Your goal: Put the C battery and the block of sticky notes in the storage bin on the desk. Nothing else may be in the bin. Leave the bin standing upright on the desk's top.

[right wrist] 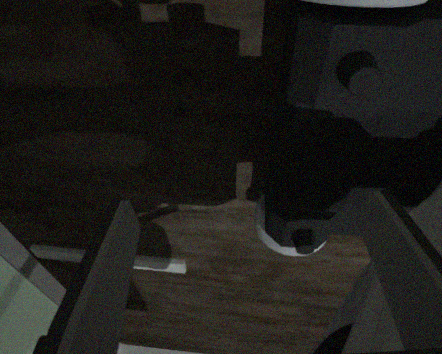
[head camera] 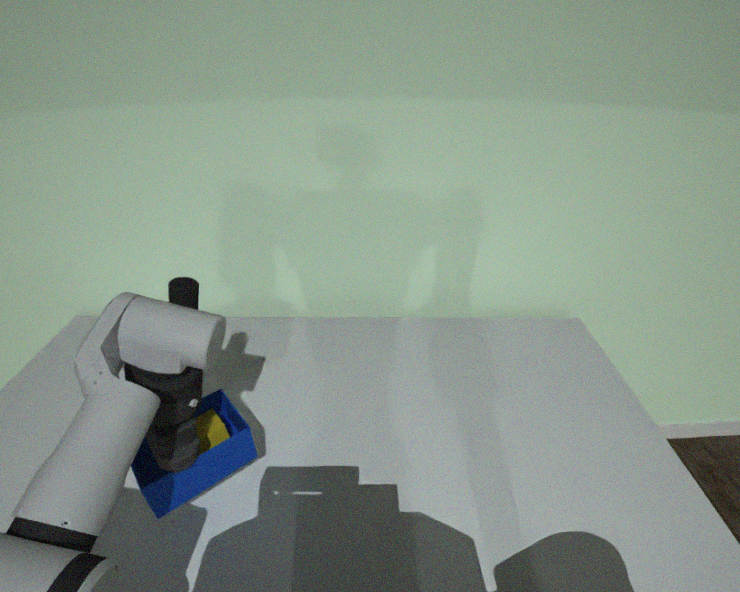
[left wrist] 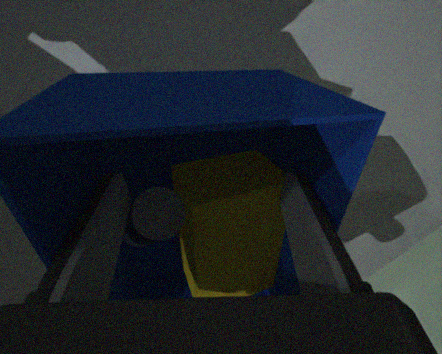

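Note:
The blue storage bin stands upright on the grey desk top near its front left. The yellow block of sticky notes lies inside it. In the left wrist view the sticky notes sit tilted in the bin, with the round end of the grey C battery just to their left. My left gripper reaches down into the bin. It is open, and its fingers stand on either side of both items. My right gripper is open and empty, low over a wooden floor in the dark.
The desk stretches wide to the right, with dark shadows along its front edge. A pale green wall stands behind it. A dark stub rises behind my left arm's white link. In the right wrist view dark robot parts stand close ahead.

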